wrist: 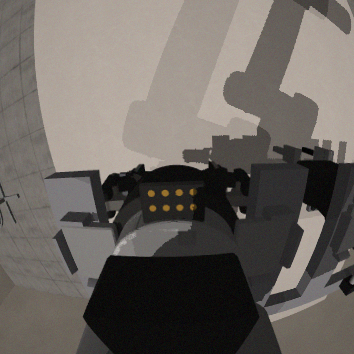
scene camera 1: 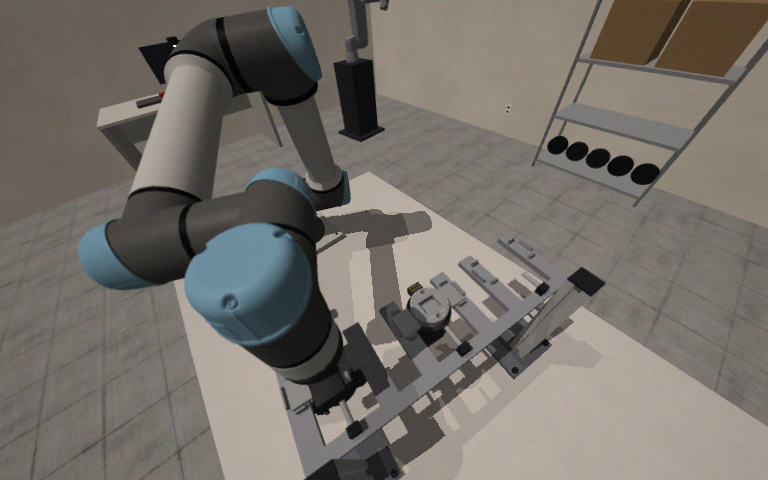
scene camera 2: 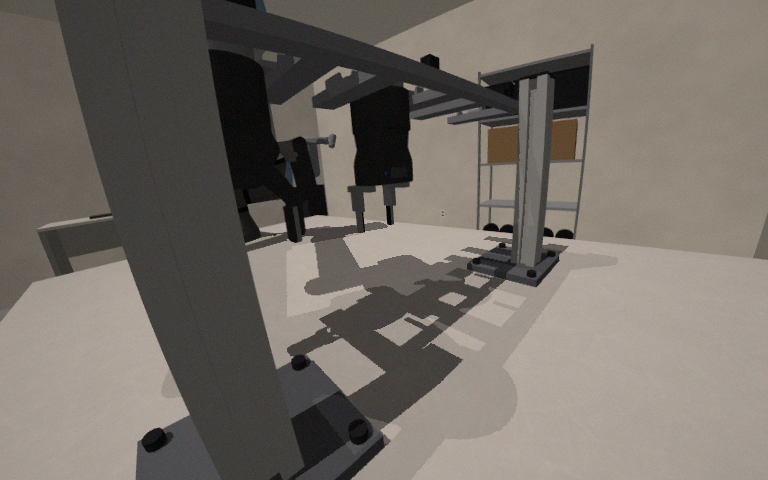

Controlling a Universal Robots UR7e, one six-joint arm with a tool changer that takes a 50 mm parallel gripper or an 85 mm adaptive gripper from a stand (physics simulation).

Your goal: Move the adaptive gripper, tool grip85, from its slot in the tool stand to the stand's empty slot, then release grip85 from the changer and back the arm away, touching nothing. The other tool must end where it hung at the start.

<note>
The pictures show: a parallel gripper, an adaptive gripper grip85 and a tool stand.
</note>
